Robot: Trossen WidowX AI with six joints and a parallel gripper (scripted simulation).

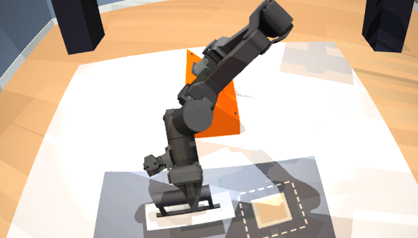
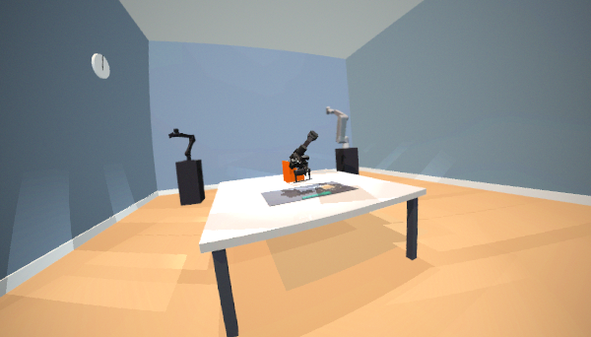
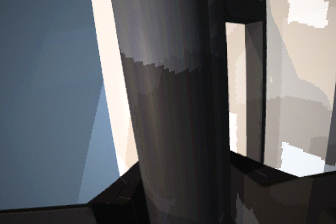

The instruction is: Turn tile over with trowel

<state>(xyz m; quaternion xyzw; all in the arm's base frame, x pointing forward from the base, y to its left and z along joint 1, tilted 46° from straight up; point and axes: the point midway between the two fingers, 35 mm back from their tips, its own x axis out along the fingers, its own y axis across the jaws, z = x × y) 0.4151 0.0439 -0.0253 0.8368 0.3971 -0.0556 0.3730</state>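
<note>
My gripper tip is now 3 cm past the trowel and 1 cm above it. The rest, counted from my gripper tip: white tile (6 cm behind, 18 cm to the left, 13 cm below); mat (4 cm behind, 1 cm to the left, 15 cm below).
</note>
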